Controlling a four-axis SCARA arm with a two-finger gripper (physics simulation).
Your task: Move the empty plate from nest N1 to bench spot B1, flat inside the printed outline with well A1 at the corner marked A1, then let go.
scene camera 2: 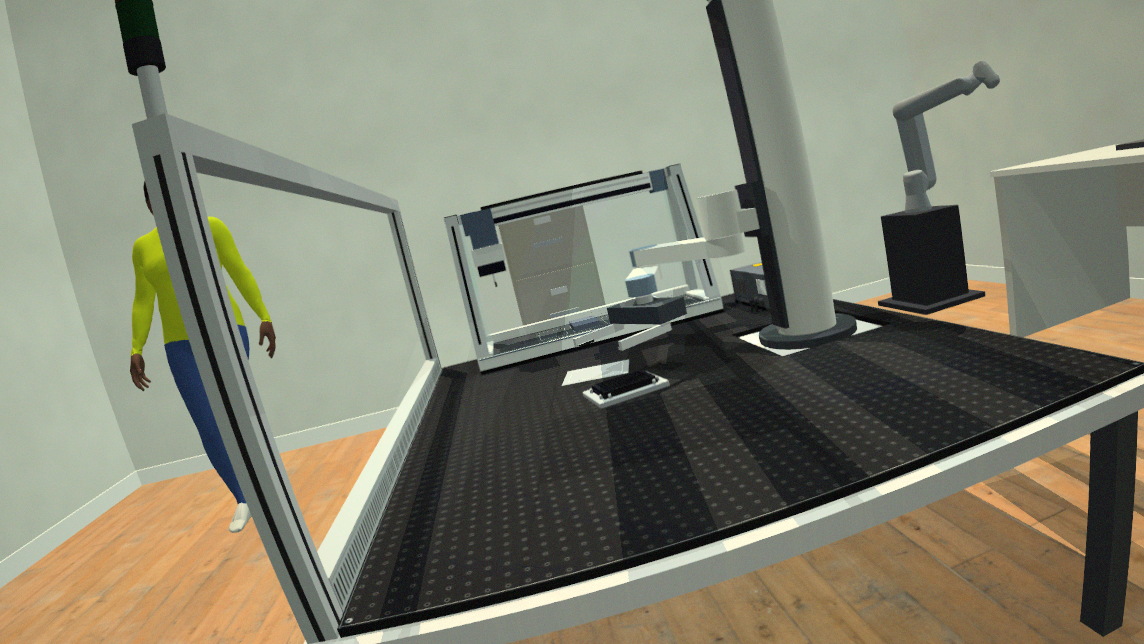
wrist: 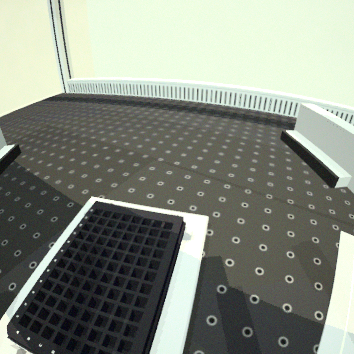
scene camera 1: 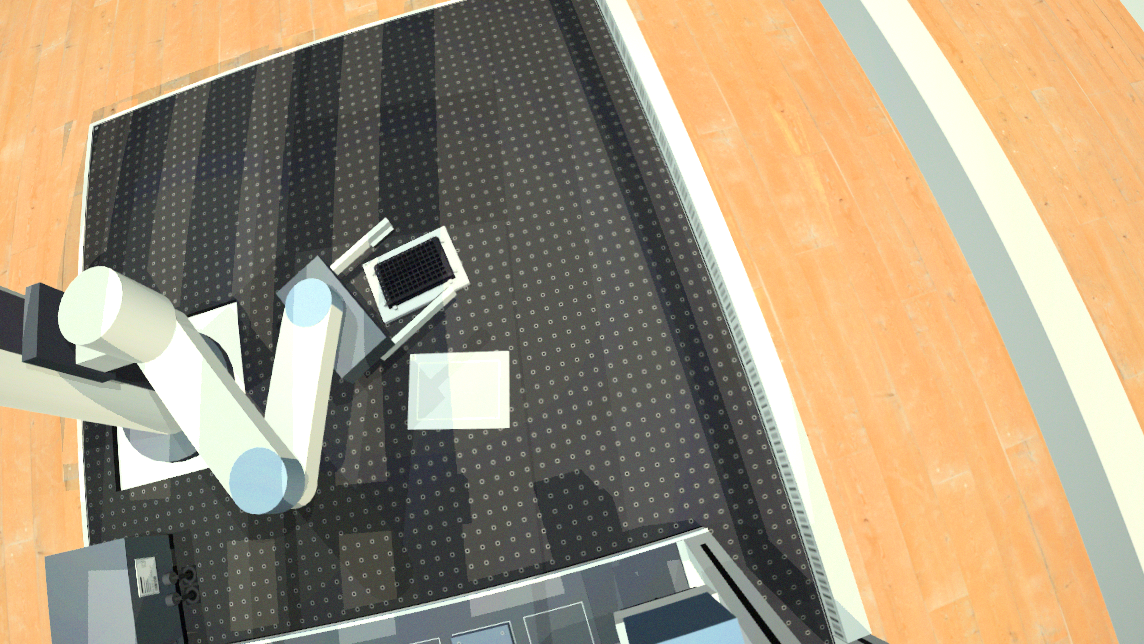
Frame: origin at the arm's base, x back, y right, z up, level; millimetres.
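Seen in the pictures: gripper, fingertip midpoint: [scene camera 2: 596, 344] [wrist: 148, 121] [scene camera 1: 420, 255]; arm's base, origin of the base link: [scene camera 2: 807, 334].
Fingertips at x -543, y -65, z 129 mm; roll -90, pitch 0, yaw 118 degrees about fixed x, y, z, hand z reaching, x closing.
Observation:
Offsets run from my fingertips to a thing's middle. "spot": to the spot under its first point.
The black many-welled plate @(dz -97, dx +37, dy -23 mm) [scene camera 1: 413, 272] [scene camera 2: 624, 385] [wrist: 100, 280] lies in the white nest N1 @(dz -105, dx +37, dy -23 mm) [scene camera 1: 458, 260] [scene camera 2: 632, 396] [wrist: 189, 280]. My gripper [scene camera 1: 419, 260] [scene camera 2: 598, 345] [wrist: 148, 121] is open and empty, raised above the bench. In scene camera 1 its two fingers appear on either side of the nest, one overlapping the nest's lower right edge. In the wrist view the plate lies below and between the fingers, towards the left. The white card of bench spot B1 @(spot: dz -114, dx -27, dy +212 mm) [scene camera 1: 480, 392] [scene camera 2: 596, 372] [wrist: 340, 300] lies beside the nest, with a thin printed outline. The A1 marks are too small to read.
The arm's column [scene camera 2: 792, 240] stands behind the gripper. A gantry frame [scene camera 2: 465, 296] stands at the bench's far end in scene camera 2. A dark box @(spot: dz -1, dx +613, dy +395 mm) [scene camera 1: 112, 592] stands at the lower left in scene camera 1. A slotted white ledge [scene camera 1: 680, 184] [wrist: 175, 94] lines one bench side.

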